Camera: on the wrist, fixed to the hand. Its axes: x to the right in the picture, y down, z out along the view.
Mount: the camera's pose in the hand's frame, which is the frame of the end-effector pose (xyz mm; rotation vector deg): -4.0 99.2 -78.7 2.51 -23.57 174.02
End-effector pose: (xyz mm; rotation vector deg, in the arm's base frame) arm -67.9 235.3 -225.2 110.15 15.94 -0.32
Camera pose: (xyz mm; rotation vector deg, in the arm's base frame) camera -62.6 273.9 -104.7 27.59 -155.67 79.11
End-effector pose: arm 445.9 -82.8 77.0 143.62 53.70 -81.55
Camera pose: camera 558.4 -134.4 104.2 38.19 -113.81 -10.88
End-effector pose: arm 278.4 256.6 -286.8 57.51 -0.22 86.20
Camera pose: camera 152.7 272.6 -284.5 -14.63 66.33 -75.91
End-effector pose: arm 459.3 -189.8 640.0 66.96 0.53 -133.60
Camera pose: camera 565.2 -255.0 615.7 -11.07 -57.22 20.46
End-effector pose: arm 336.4 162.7 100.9 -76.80 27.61 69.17
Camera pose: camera 277.6 69.7 38.0 -36.96 -71.62 -96.55
